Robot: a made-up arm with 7 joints.
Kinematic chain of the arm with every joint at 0, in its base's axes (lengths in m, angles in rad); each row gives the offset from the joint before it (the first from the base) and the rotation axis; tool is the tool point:
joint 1: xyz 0 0 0.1 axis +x
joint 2: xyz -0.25 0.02 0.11 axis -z
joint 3: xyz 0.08 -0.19 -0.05 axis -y
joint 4: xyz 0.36 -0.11 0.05 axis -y
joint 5: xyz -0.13 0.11 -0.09 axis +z
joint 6: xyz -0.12 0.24 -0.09 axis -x
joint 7: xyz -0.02 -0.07 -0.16 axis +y
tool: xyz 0 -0.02 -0.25
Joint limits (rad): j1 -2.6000..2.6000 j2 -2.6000..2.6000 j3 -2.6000..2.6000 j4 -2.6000..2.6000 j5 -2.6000..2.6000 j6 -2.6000..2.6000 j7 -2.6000..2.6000
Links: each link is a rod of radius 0.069 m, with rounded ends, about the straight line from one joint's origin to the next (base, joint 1, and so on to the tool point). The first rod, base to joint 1, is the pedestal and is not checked.
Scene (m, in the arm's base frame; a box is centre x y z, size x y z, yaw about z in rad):
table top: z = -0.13
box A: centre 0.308 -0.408 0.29 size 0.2 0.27 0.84 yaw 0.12
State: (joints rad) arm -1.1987 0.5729 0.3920 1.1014 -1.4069 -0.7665 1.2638
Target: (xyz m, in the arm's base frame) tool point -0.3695 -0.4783 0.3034
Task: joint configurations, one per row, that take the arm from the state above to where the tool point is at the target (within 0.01 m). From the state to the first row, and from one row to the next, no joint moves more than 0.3 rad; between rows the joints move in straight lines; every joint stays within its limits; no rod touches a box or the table.
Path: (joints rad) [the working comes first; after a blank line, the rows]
Joints at the target: -0.7930 2.1706 0.2793 0.7284 -0.6699 -0.4230 1.9702
Straight joint move there: touches box A.

1: -1.1406 0.8354 0.4460 1.1017 -1.4283 -0.6907 1.3582
2: -1.0826 1.0978 0.5000 1.1021 -1.4497 -0.6150 1.4526
3: -1.0245 1.3603 0.5540 1.1024 -1.4710 -0.5392 1.5470
4: -0.9665 1.6228 0.6080 1.1028 -1.4924 -0.4634 1.6414
5: -0.9086 1.8054 0.4984 0.9780 -1.2182 -0.4499 1.7510
6: -0.8508 1.9880 0.3889 0.8532 -0.9440 -0.4364 1.8606
7: -0.7930 2.1706 0.2793 0.7284 -0.6699 -0.4230 1.9702

